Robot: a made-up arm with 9 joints.
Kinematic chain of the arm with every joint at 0, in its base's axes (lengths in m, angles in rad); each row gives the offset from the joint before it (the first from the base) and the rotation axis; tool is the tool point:
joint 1: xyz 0 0 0.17 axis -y
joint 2: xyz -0.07 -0.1 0 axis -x
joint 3: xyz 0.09 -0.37 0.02 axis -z
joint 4: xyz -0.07 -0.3 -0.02 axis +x
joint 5: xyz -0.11 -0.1 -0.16 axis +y
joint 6: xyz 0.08 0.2 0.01 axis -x
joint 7: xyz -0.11 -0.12 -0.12 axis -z
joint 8: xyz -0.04 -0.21 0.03 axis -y
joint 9: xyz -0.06 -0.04 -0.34 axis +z
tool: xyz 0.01 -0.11 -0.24
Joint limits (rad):
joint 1: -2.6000..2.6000
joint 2: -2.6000..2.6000
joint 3: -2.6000..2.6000
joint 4: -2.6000..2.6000
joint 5: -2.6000..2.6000
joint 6: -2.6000..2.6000
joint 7: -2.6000..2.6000
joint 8: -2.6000..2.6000
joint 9: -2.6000..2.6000
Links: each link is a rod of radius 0.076 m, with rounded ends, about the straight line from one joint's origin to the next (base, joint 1, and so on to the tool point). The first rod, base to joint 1, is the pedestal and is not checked.
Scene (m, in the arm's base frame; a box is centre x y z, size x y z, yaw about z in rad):
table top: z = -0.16
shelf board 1: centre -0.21 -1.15 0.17 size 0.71 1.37 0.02 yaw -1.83
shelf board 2: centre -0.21 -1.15 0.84 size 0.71 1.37 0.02 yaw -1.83
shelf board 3: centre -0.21 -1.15 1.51 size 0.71 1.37 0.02 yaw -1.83
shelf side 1: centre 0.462 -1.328 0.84 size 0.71 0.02 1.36 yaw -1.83
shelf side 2: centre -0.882 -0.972 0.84 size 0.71 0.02 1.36 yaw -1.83
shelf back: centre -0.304 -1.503 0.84 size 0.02 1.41 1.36 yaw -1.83
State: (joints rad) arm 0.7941 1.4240 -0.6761 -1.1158 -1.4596 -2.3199 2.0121 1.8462 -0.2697
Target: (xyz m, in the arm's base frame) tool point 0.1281 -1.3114 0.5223
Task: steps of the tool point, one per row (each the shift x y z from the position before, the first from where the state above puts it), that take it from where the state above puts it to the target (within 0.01 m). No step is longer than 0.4 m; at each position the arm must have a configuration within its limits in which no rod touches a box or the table.
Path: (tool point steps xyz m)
1: -0.1006 0.2411 0.0155
2: -0.0801 0.2121 -0.0804
3: -0.0369 0.1598 -0.1471
4: 0.2340 -0.1929 -0.0544
5: 0.2648 -0.1122 -0.1539
6: 0.2185 -0.0017 -0.2375
7: -0.0302 -0.3743 0.0029
8: -0.1473 -0.2952 -0.0029

